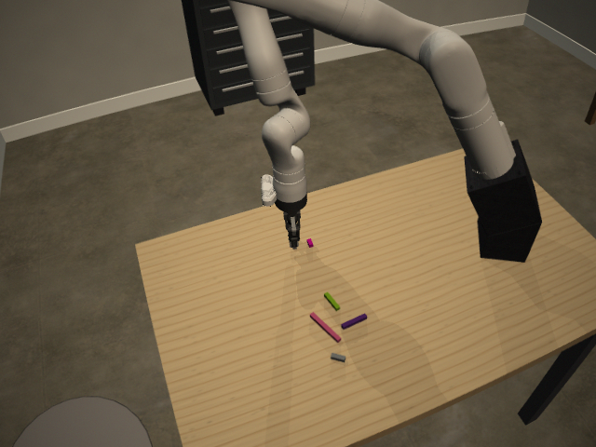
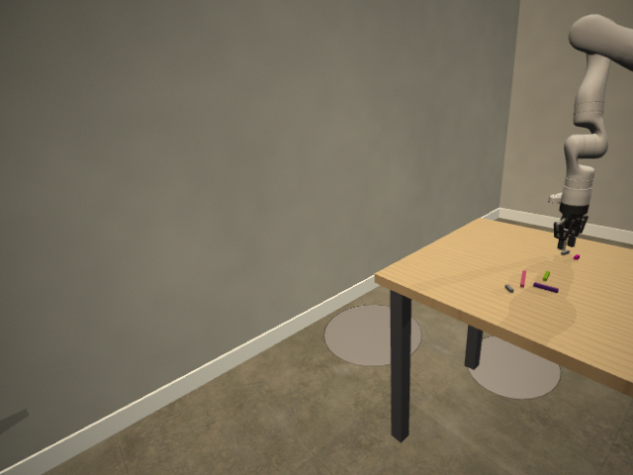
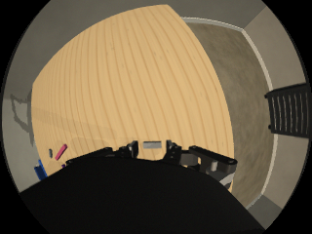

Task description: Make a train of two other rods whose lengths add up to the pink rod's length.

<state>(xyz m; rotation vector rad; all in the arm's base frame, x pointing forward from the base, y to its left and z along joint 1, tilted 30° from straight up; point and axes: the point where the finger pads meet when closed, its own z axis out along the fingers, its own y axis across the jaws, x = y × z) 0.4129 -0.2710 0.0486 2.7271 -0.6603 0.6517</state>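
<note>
Right now my hand is 3 cm to the right of the magenta rod, 3 cm past it and 3 cm above it. The rest, counted from my hand: lime rod: 20 cm to the left, 4 cm ahead, 3 cm below; purple rod: 27 cm to the left, 4 cm ahead, 3 cm below; pink rod: 24 cm to the left, 9 cm ahead, 3 cm below.
</note>
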